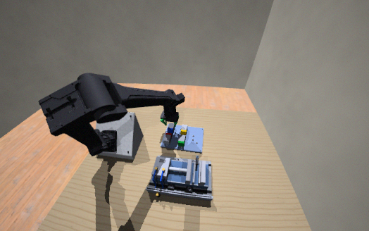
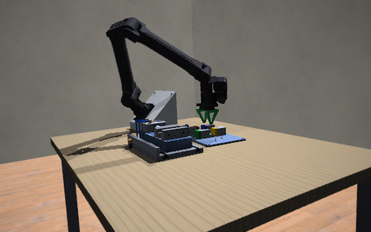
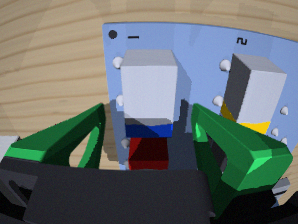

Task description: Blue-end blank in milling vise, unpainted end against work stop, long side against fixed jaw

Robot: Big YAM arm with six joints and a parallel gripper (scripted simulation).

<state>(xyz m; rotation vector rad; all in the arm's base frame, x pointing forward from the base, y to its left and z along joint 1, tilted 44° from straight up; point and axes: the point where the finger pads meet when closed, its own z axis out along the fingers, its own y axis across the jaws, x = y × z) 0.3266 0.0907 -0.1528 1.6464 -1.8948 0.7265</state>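
Right now the blue-ended blank is 30 mm below my hand. The rest, counted from my hand: blue plate (90 mm ahead, 50 mm to the right, 50 mm below); yellow-ended blank (90 mm ahead, 30 mm below, 10 mm to the right); red-ended blank (90 mm to the right, 30 mm below, 10 mm behind).
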